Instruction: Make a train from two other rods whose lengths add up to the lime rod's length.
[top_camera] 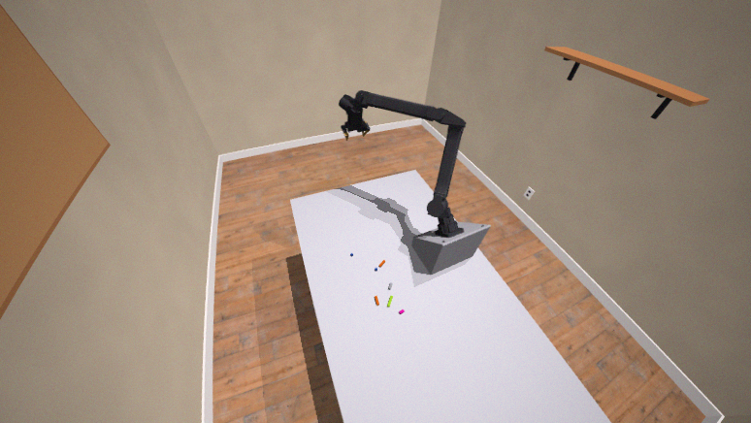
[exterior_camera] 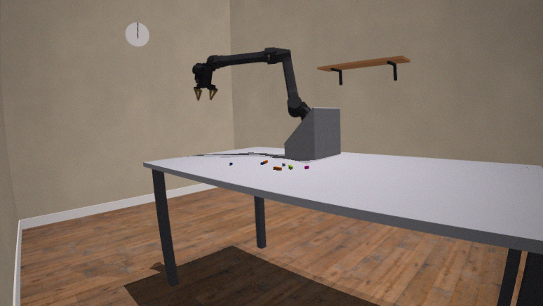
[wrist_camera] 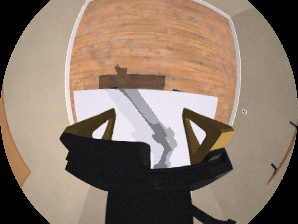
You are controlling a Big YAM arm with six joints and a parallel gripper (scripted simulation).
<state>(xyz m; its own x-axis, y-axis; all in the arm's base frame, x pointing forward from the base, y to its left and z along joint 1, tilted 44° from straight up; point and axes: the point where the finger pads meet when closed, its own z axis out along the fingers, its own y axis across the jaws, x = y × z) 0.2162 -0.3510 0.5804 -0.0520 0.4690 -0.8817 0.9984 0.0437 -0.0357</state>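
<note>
Now: the grey rod 80 mm ahead of my hand, 720 mm to the left of it and 340 mm below it. Also, from my hand: magenta rod (90 mm ahead, 850 mm to the left, 340 mm below); then lime rod (110 mm ahead, 790 mm to the left, 340 mm below).
</note>
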